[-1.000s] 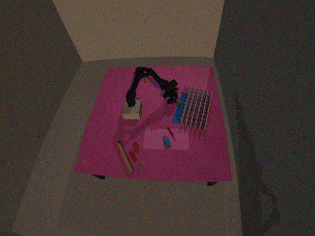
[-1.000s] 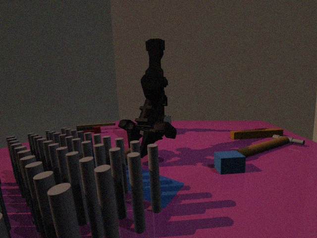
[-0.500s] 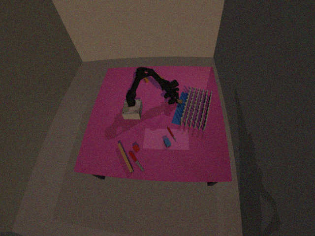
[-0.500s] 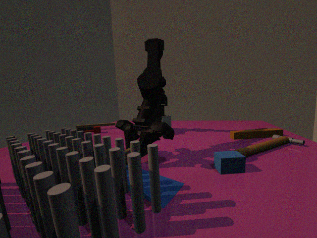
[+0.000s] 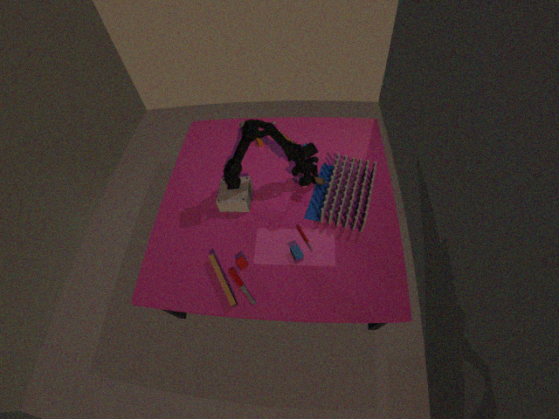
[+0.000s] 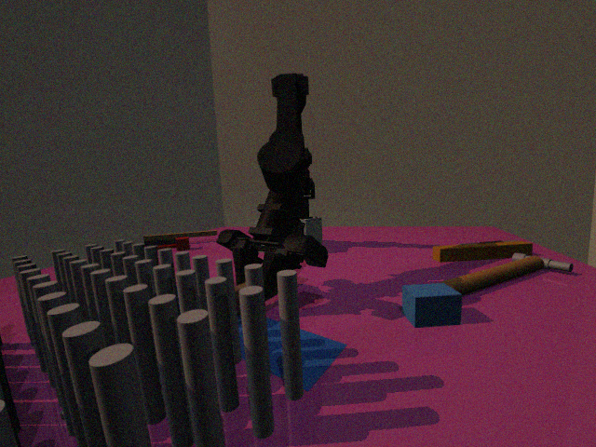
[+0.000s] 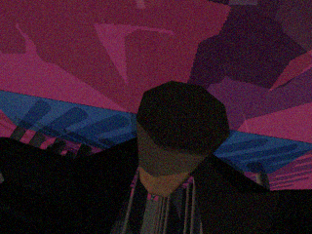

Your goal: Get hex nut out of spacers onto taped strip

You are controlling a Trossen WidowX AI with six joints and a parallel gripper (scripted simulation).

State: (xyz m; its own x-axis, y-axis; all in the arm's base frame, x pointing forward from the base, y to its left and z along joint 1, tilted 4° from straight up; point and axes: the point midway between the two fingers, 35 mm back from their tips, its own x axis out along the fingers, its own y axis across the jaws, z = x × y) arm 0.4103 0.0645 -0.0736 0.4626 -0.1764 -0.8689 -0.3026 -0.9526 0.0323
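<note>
Now: gripper tip 20 mm short of the blue taped strip, 50 mm to the left of it and 20 mm above it. Round my gripper tip: orange bar: 360 mm behind, 410 mm to the left, 10 mm below; then red screwdriver: 60 mm behind, 350 mm to the right, 10 mm below; then hook tool: 100 mm ahead, 30 mm to the right.
</note>
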